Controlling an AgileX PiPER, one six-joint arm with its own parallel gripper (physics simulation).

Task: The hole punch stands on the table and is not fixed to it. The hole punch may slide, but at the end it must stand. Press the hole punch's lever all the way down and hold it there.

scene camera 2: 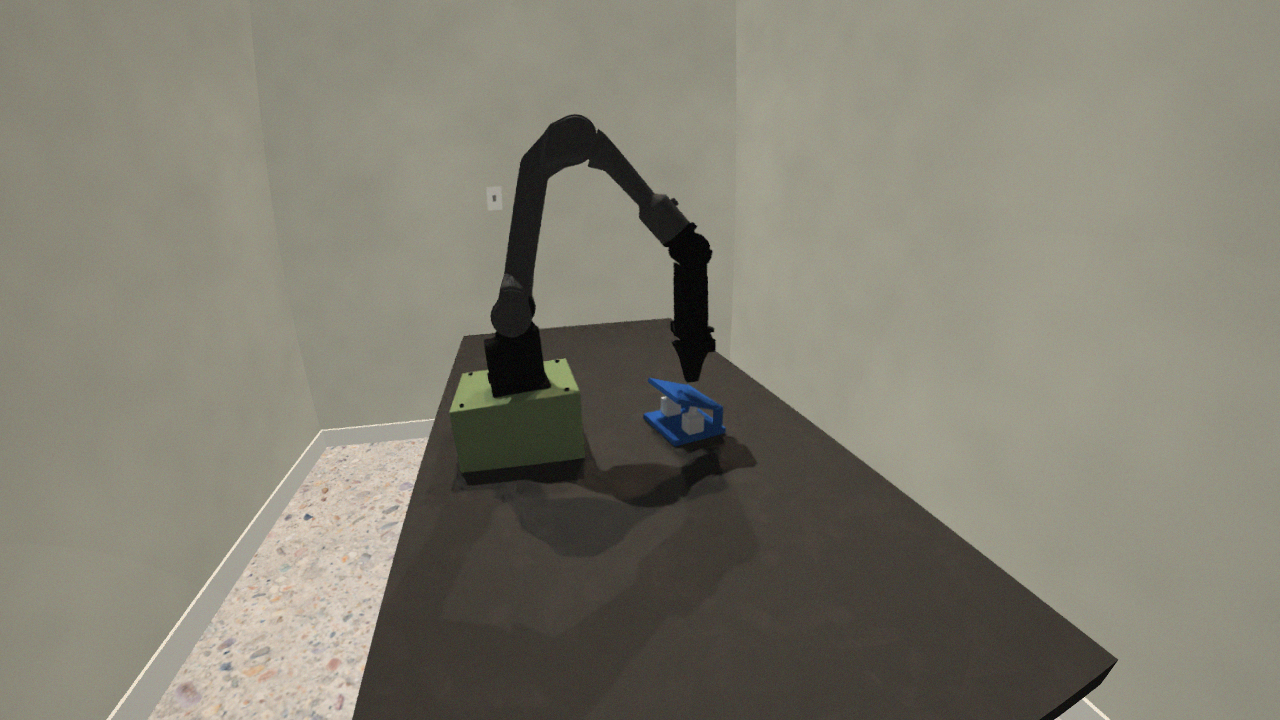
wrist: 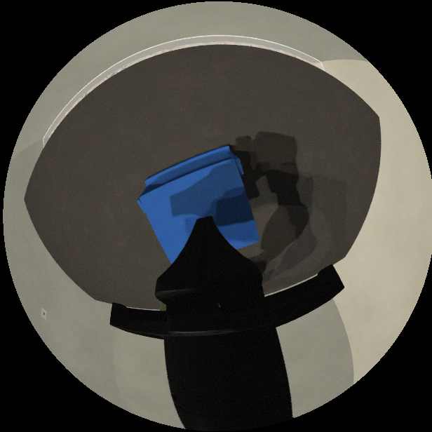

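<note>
The blue hole punch [scene camera 2: 697, 435] [wrist: 187, 167] stands upright on the dark table, right of the green block in the scene view. Its lever [scene camera 2: 682, 392] [wrist: 195, 200] is raised and slants, its free edge high at the left in the scene view, with white parts between lever and base. My gripper [scene camera 2: 691, 379] [wrist: 206, 225] is shut and empty, pointing down. In the scene view its tip is a little above the lever, apart from it. In the wrist view the fingers hide part of the lever, and the arm's shadow falls across it.
The green block [scene camera 2: 519, 436] carries the arm's base at the left side of the dark table [scene camera 2: 805, 573]. The table's long right edge runs behind the hole punch in the scene view. Walls stand beyond the table.
</note>
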